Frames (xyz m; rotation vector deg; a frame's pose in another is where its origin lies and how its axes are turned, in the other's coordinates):
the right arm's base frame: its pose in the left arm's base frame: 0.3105 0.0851 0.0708 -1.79 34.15 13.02
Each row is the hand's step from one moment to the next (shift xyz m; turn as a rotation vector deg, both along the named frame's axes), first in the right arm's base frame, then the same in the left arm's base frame.
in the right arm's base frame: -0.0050 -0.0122 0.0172 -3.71 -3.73 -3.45
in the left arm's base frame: 0.0082 -0.0113 0.0166 -4.06 -4.72 -0.91
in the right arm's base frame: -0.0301 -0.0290 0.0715 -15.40 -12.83 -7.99
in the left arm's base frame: 0.0218 -0.0276 0.0750 -13.95 -16.39 1.54
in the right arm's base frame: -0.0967 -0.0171 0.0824 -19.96 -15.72 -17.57
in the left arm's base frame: -0.0283 -0.0285 0.1217 -22.27 -21.04 -3.94
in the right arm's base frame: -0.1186 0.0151 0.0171 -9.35 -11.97 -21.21
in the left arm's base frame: -0.0892 -0.0078 0.0811 -16.59 -15.57 -12.76
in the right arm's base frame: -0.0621 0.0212 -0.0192 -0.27 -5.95 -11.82
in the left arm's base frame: -0.0652 0.0062 0.0196 -5.44 -6.97 -9.85
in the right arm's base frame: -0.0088 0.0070 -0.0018 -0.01 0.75 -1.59
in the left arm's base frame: -0.0096 0.0049 0.0037 -1.05 0.58 -1.28
